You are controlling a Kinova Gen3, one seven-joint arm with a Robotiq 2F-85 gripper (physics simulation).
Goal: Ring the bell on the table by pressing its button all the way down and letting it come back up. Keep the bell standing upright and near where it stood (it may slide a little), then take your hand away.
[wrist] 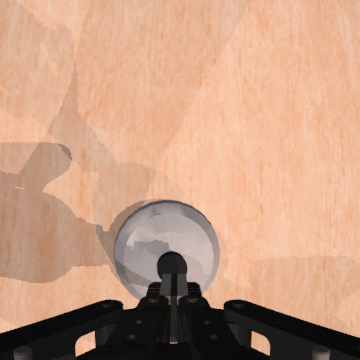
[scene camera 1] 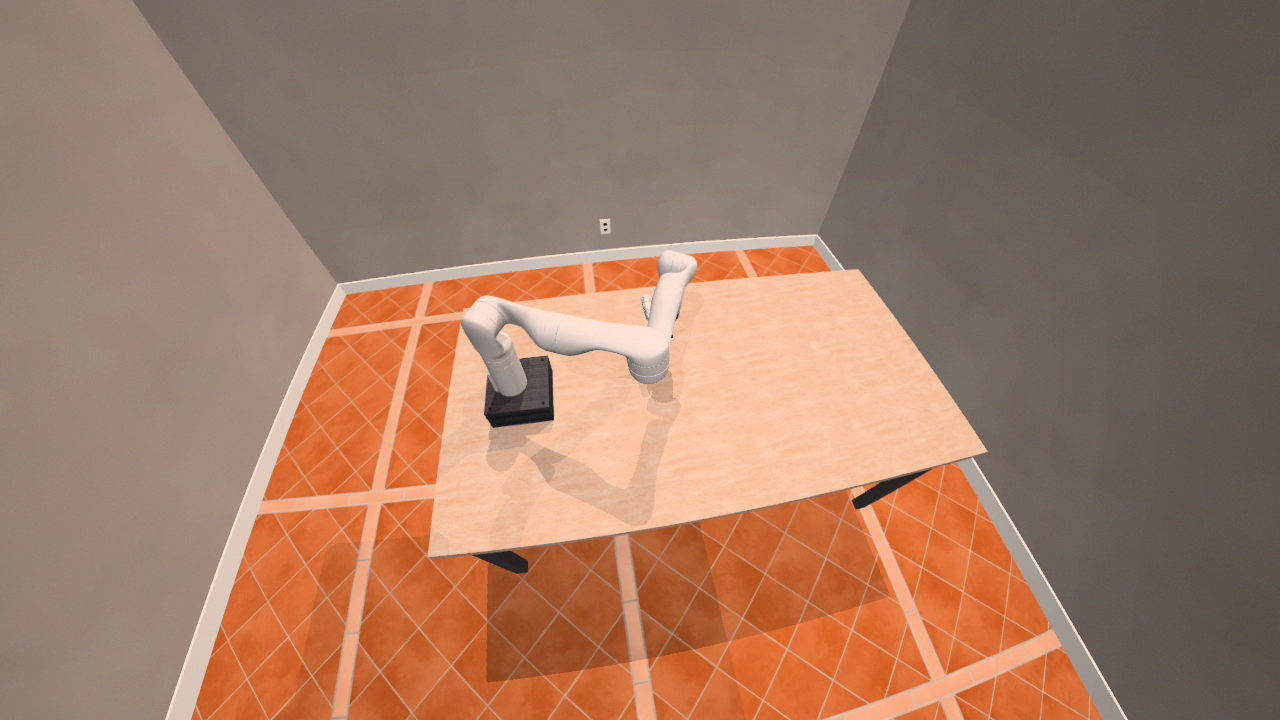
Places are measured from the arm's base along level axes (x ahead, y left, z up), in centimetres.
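Pixels of known places: gripper, between the fingertips: (wrist: 173, 289); arm's base, origin of its link: (scene camera 1: 512, 383).
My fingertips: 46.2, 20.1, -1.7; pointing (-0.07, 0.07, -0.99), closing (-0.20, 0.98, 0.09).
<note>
Ahead of a thing's pixels: the offset from my fingertips to its top centre, as dx, dy, dz. Level surfaces: height alone.
In the wrist view the bell {-1.1, -0.3, -0.3} (wrist: 150, 230) is a pale grey, shiny round dome that stands upright on the table. Its dark round button {-1.1, -0.3, -0.3} (wrist: 171, 262) is at the middle of the dome. My gripper (wrist: 173, 289) is shut and empty. Its fingertips overlap the lower edge of the button in this view; whether they touch it or hang above it I cannot tell. The lower part of the dome is hidden behind the fingers. In the scene view the arm hides the gripper's fingertips and most or all of the bell.
The light wooden table {dz -6.9} (scene camera 1: 805, 385) (wrist: 290, 125) carries the arm's black base (scene camera 1: 532, 394) at its left side. The white arm (scene camera 1: 590, 335) reaches from the base toward the table's far edge. Arm shadows fall across the table. A grey wall (scene camera 1: 537, 116) stands behind.
</note>
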